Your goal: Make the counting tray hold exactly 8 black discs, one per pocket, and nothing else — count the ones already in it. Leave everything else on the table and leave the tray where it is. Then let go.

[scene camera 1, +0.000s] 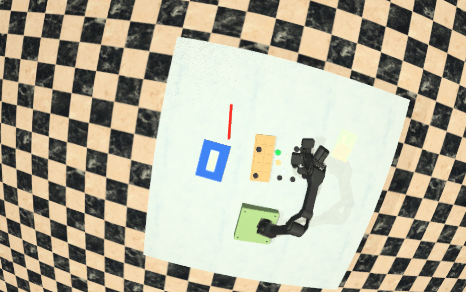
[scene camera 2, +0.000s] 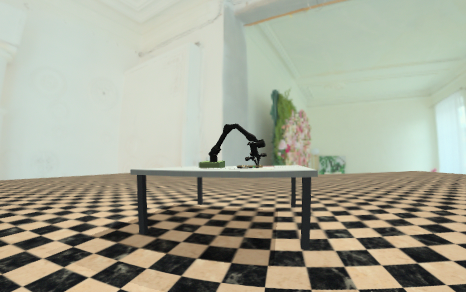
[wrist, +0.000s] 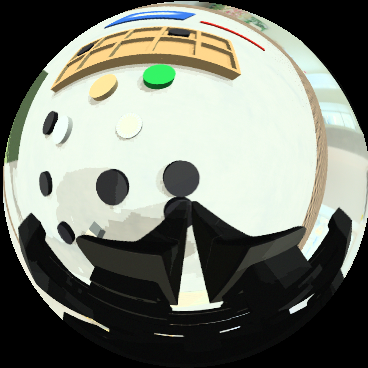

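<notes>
The tan counting tray (scene camera 1: 266, 151) (wrist: 150, 61) has two rows of pockets. One black disc (scene camera 1: 258, 149) (wrist: 178, 32) and another black disc (scene camera 1: 255, 175) (wrist: 85, 49) sit in separate pockets. My gripper (scene camera 2: 258, 165) (wrist: 188, 205) is shut with its fingertips together, low over the table, right of the tray in scene camera 1. A loose black disc (wrist: 176, 206) lies at the fingertips, partly hidden by them. Beyond it lies a black disc (wrist: 181, 178). More loose black discs (wrist: 112, 186) (wrist: 45, 183) (wrist: 50, 122) (wrist: 66, 233) lie to the left in the wrist view.
A green disc (scene camera 1: 278, 152) (wrist: 159, 76) and a tan disc (scene camera 1: 278, 162) (wrist: 104, 87) lie beside the tray. Two white discs (wrist: 129, 125) (wrist: 62, 129) and a small grey block (wrist: 96, 230) lie nearby. A blue frame (scene camera 1: 204, 159), red stick (scene camera 1: 230, 121) and pale yellow patch (scene camera 1: 345, 145) are farther out.
</notes>
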